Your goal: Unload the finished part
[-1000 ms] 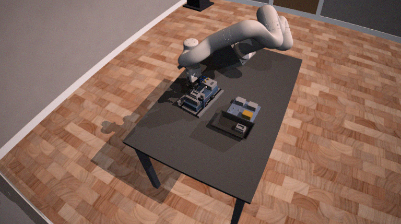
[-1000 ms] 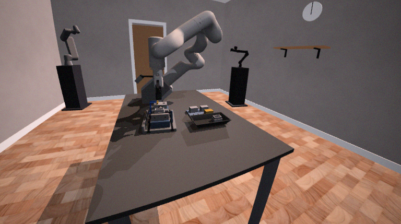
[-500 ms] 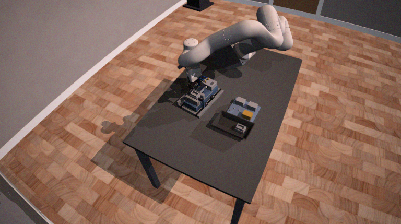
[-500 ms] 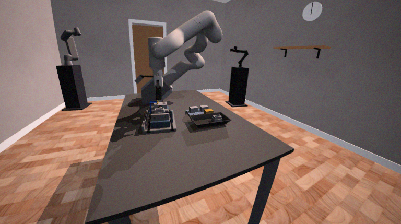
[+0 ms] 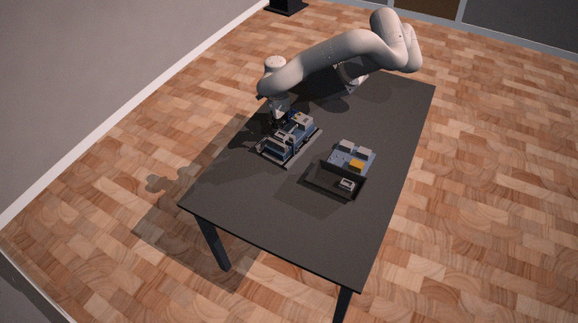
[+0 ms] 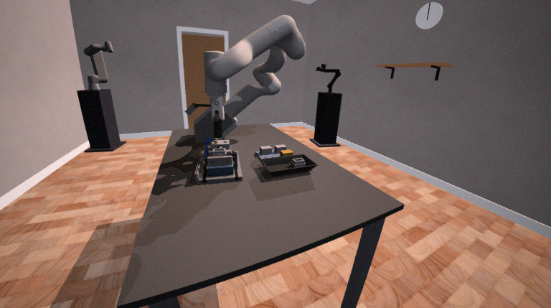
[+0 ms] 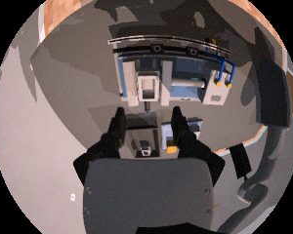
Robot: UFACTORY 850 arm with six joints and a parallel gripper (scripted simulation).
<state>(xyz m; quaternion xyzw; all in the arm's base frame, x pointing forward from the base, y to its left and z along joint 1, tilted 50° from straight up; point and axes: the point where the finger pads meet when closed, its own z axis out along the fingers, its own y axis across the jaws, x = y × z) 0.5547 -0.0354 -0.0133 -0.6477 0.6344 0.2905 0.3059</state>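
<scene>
My hand is 16 cm above the vise and 7 cm past it. Round my hand: blue plate (30 cm to the left, 19 cm below, 15 cm behind); yellow block (35 cm to the left, 17 cm below, 11 cm behind).
</scene>
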